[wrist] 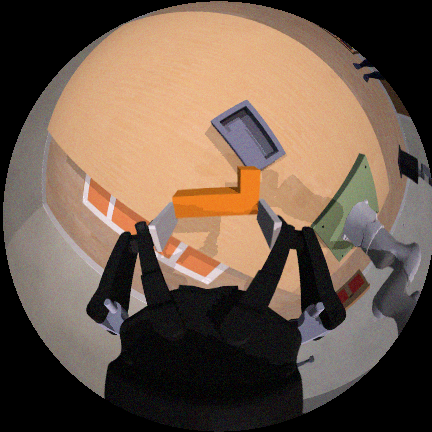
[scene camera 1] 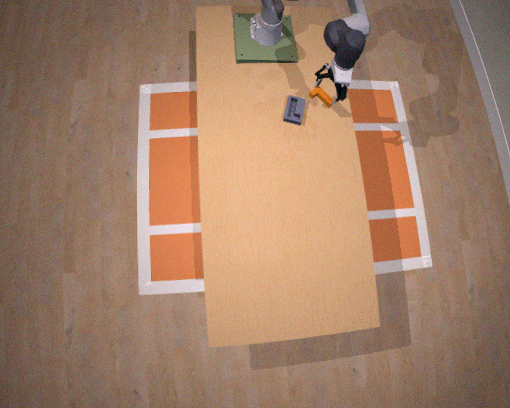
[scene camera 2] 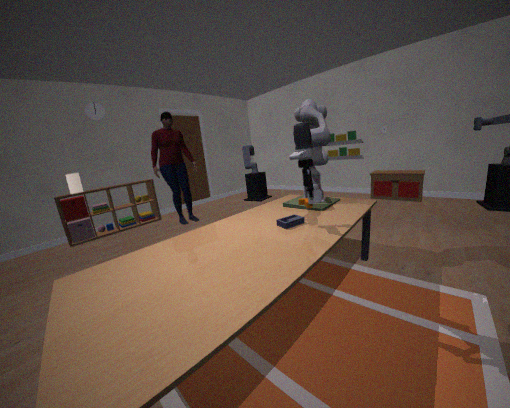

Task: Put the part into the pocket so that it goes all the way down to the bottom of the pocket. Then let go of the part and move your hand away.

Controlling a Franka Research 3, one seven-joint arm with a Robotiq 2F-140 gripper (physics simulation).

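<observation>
An orange L-shaped part [scene camera 1: 324, 97] [scene camera 2: 304, 202] [wrist: 217, 202] is held lengthwise between the two finger pads of my gripper [scene camera 1: 326, 93] [wrist: 215, 210], its short leg pointing away from the palm on the right in the wrist view. My gripper is shut on it and holds it above the table; its shadow falls on the wood. The blue-grey block with the pocket [scene camera 1: 295, 110] [scene camera 2: 290, 221] [wrist: 243, 140] lies on the table, apart from the part. In the wrist view the part's short leg comes close to the block's near corner. The part is outside the pocket.
The arm's green base plate [scene camera 1: 245, 50] [wrist: 350, 195] is at the end of the wooden table [scene camera 1: 280, 225] [scene camera 2: 190, 280]. The table edge runs near the gripper's side in scene camera 1. A person [scene camera 2: 171, 155] stands on the floor beyond the table, near a low shelf [scene camera 2: 109, 210].
</observation>
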